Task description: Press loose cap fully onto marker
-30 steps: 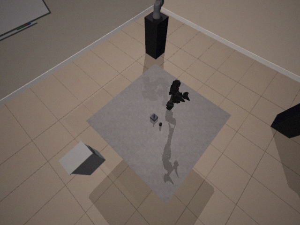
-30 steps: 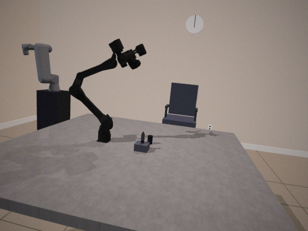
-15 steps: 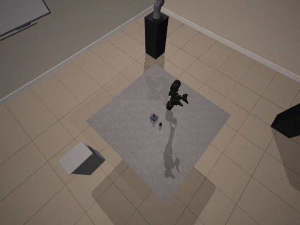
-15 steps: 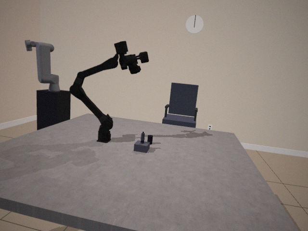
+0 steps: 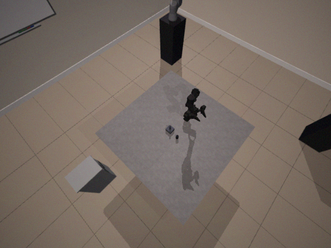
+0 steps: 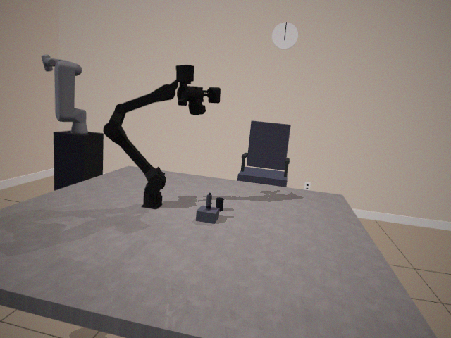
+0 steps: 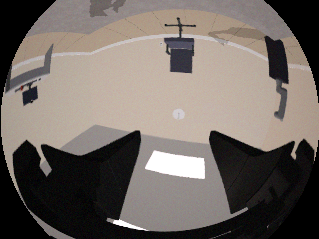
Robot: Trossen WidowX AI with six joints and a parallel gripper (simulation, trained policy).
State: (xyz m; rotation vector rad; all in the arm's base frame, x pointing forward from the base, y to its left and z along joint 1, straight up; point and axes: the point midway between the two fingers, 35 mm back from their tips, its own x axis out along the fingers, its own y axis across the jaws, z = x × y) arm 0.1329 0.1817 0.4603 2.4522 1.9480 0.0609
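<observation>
Now: gripper tip 120 mm short of the marker cap, 140 mm to the left of it and 440 mm above it. Also, from my gripper tip: grey holder block 100 mm ahead, 260 mm to the right, 440 mm below.
</observation>
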